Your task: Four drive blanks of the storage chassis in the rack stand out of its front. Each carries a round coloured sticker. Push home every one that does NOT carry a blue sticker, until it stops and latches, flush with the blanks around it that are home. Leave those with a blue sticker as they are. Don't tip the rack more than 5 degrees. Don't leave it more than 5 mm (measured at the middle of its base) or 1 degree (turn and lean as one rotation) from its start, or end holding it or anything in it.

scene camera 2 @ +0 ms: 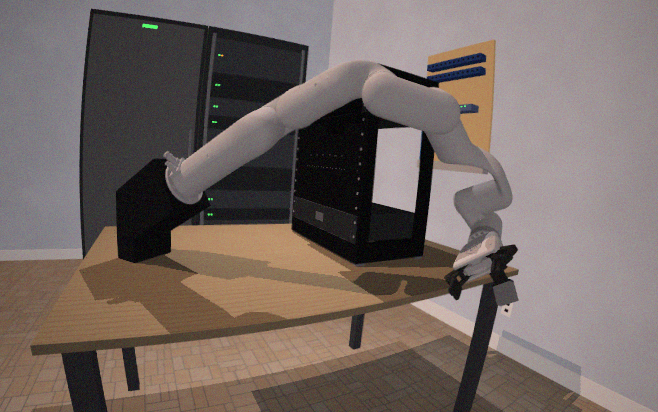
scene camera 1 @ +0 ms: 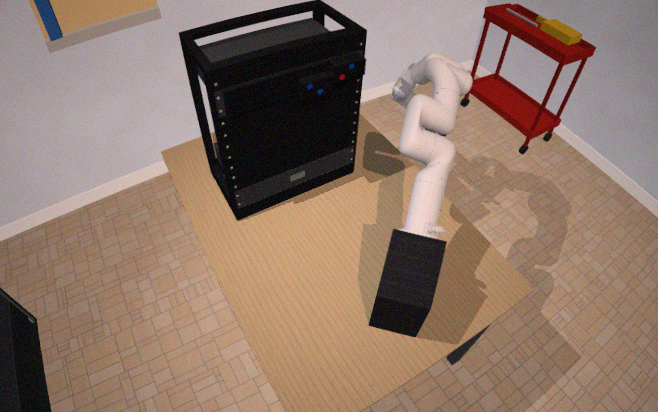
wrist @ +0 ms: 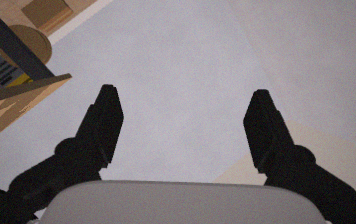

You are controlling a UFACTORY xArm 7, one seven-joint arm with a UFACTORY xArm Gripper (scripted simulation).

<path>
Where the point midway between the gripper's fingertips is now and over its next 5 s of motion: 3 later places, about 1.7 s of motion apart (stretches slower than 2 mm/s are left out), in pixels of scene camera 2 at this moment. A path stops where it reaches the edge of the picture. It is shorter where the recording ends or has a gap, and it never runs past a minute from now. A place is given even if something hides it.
My gripper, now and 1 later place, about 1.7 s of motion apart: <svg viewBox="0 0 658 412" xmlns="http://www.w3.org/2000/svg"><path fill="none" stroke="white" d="M474 286L345 207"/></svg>
</path>
